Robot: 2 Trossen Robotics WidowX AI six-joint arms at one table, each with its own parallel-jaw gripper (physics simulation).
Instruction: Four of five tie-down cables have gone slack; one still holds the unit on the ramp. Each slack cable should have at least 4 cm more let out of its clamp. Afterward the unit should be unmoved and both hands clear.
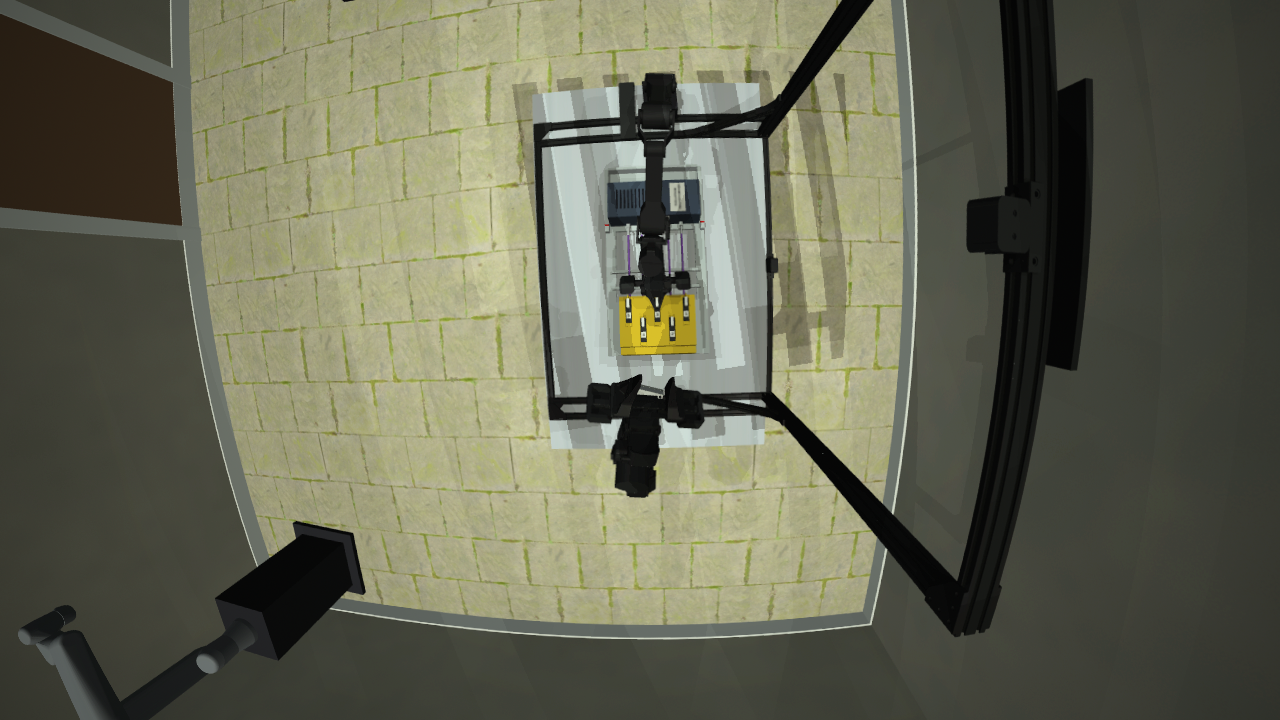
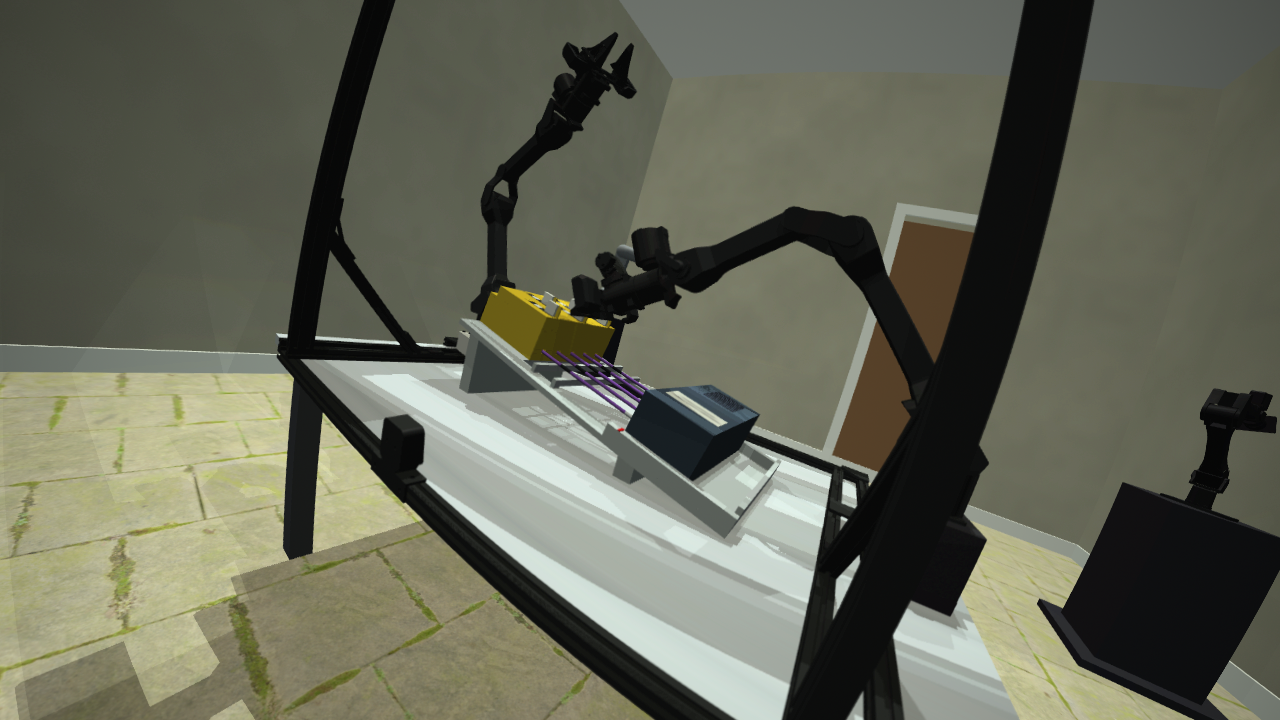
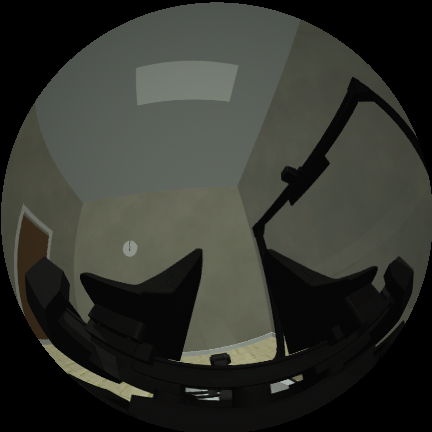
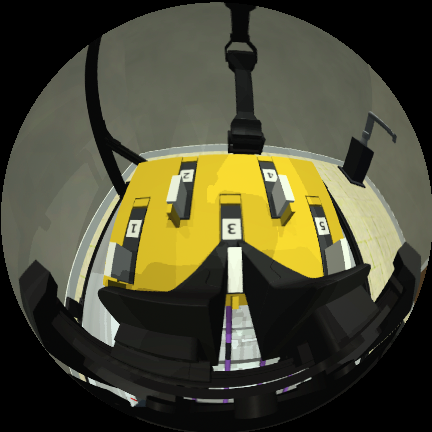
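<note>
The dark blue unit rests on the sloping grey ramp. Purple cables run from it to the yellow clamp block; which are slack I cannot tell. Levers of clamps 1, 2, 4 and 5 stand up from the block. My right gripper is shut on the white-topped lever of clamp 3. My left gripper is open and empty, high above the table, beyond the block.
A black frame surrounds the white table, with uprights and slanting braces. A small black box sits on its edge. A dark pedestal stands off the table. My right arm reaches over the unit and cables.
</note>
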